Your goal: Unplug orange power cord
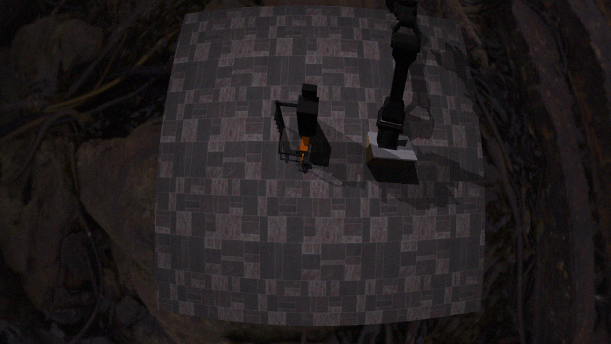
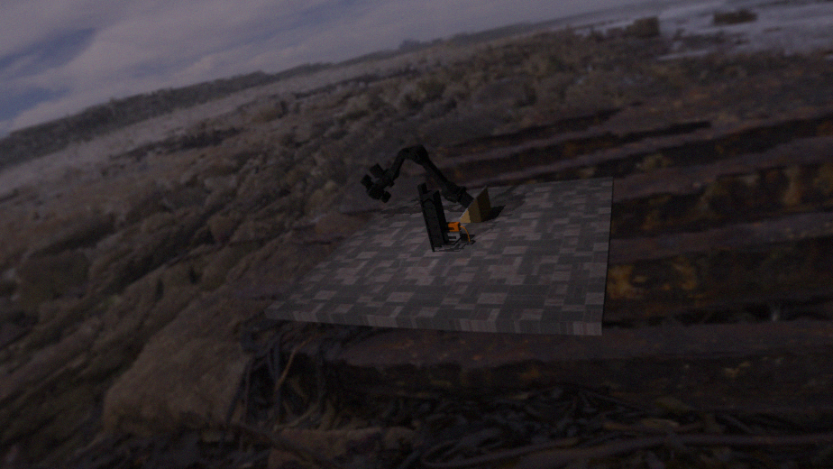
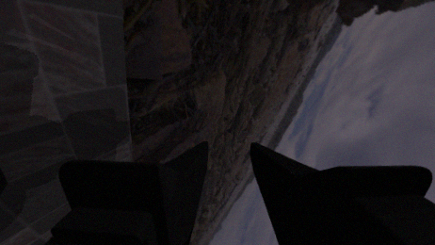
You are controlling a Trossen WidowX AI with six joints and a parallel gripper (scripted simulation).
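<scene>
My gripper tip is 690 mm to the right of the orange plug, 320 mm short of it and 50 mm above it.
</scene>
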